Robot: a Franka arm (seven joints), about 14 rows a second.
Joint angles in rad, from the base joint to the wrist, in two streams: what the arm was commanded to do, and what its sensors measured. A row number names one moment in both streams.
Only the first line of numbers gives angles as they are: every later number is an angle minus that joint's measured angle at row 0.
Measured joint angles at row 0: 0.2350 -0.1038 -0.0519 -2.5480 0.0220 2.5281 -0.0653
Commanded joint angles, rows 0 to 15: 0.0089 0.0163 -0.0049 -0.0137 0.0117 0.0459 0.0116; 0.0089 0.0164 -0.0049 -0.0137 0.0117 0.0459 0.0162; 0.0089 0.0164 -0.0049 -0.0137 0.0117 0.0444 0.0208; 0.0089 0.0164 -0.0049 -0.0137 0.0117 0.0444 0.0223; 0.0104 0.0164 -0.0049 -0.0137 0.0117 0.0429 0.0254; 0.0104 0.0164 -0.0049 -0.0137 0.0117 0.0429 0.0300; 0.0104 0.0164 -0.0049 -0.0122 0.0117 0.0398 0.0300; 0.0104 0.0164 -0.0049 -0.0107 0.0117 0.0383 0.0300; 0.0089 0.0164 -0.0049 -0.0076 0.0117 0.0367 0.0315; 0.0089 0.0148 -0.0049 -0.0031 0.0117 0.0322 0.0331; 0.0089 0.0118 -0.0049 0.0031 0.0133 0.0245 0.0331; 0.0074 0.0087 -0.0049 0.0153 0.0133 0.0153 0.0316; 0.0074 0.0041 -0.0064 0.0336 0.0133 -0.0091 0.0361; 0.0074 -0.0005 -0.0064 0.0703 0.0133 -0.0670 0.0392; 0.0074 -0.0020 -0.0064 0.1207 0.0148 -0.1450 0.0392; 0.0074 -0.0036 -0.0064 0.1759 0.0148 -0.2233 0.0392
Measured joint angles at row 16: 0.0000 0.0110 -0.0007 0.0453 0.0000 -0.0401 0.0282
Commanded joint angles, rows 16 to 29: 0.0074 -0.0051 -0.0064 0.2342 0.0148 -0.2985 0.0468; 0.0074 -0.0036 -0.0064 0.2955 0.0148 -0.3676 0.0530; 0.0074 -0.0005 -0.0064 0.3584 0.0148 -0.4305 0.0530; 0.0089 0.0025 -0.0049 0.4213 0.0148 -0.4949 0.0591; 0.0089 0.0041 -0.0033 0.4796 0.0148 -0.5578 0.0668; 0.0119 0.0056 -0.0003 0.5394 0.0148 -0.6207 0.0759; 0.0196 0.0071 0.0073 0.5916 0.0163 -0.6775 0.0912; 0.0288 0.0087 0.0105 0.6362 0.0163 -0.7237 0.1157; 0.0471 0.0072 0.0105 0.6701 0.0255 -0.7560 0.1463; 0.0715 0.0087 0.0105 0.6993 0.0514 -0.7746 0.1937; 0.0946 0.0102 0.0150 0.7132 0.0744 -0.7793 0.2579; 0.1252 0.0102 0.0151 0.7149 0.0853 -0.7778 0.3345; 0.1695 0.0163 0.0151 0.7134 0.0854 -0.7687 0.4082; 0.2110 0.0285 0.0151 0.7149 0.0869 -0.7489 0.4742
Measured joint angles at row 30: 0.1195 -0.0122 0.0183 0.6778 0.0593 -0.7474 0.3073
